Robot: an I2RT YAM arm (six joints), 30 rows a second.
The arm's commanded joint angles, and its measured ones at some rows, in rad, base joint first. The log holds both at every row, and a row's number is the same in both.
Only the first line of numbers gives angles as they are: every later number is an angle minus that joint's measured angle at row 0.
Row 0, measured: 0.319, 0.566, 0.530, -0.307, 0.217, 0.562
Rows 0 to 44, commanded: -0.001, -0.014, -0.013, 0.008, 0.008, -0.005; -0.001, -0.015, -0.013, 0.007, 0.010, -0.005; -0.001, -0.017, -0.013, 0.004, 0.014, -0.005; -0.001, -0.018, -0.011, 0.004, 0.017, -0.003; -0.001, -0.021, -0.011, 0.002, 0.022, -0.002; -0.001, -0.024, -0.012, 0.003, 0.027, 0.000; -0.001, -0.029, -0.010, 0.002, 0.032, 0.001; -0.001, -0.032, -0.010, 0.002, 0.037, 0.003; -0.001, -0.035, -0.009, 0.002, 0.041, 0.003; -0.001, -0.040, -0.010, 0.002, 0.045, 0.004; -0.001, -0.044, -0.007, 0.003, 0.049, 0.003; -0.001, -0.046, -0.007, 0.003, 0.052, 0.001; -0.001, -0.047, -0.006, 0.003, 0.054, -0.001; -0.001, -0.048, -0.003, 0.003, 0.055, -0.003; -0.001, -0.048, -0.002, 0.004, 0.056, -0.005; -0.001, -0.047, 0.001, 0.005, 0.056, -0.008; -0.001, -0.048, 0.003, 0.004, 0.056, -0.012; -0.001, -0.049, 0.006, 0.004, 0.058, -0.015; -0.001, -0.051, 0.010, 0.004, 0.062, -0.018; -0.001, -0.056, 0.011, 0.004, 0.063, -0.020; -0.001, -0.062, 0.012, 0.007, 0.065, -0.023; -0.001, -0.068, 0.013, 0.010, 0.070, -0.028; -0.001, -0.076, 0.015, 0.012, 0.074, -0.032; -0.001, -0.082, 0.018, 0.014, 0.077, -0.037; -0.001, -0.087, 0.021, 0.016, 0.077, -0.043; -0.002, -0.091, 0.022, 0.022, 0.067, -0.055; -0.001, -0.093, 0.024, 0.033, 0.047, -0.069; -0.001, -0.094, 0.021, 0.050, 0.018, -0.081; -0.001, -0.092, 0.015, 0.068, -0.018, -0.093; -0.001, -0.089, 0.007, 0.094, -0.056, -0.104; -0.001, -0.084, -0.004, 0.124, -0.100, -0.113; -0.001, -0.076, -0.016, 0.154, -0.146, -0.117; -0.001, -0.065, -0.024, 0.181, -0.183, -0.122; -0.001, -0.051, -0.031, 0.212, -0.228, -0.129; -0.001, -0.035, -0.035, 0.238, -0.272, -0.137; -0.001, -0.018, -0.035, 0.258, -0.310, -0.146; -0.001, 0.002, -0.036, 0.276, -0.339, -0.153; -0.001, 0.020, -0.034, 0.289, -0.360, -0.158; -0.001, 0.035, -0.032, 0.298, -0.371, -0.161; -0.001, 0.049, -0.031, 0.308, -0.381, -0.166; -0.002, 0.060, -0.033, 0.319, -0.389, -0.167; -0.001, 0.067, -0.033, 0.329, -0.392, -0.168; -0.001, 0.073, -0.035, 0.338, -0.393, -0.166; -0.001, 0.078, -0.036, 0.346, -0.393, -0.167; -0.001, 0.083, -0.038, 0.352, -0.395, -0.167
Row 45, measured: 0.000, 0.080, -0.022, 0.280, -0.349, -0.144
